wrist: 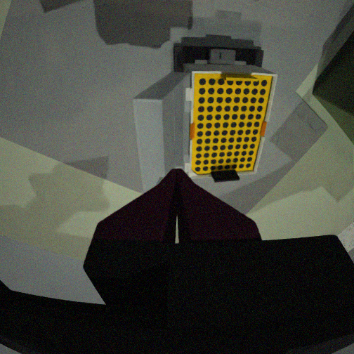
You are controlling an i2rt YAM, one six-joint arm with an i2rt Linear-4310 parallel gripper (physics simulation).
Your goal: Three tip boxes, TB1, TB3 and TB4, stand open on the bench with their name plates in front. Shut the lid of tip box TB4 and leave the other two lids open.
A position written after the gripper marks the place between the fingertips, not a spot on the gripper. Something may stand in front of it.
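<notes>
A grey mat (75, 75), a clear lid (161, 112) and the gripper (176, 177) are visible.
</notes>
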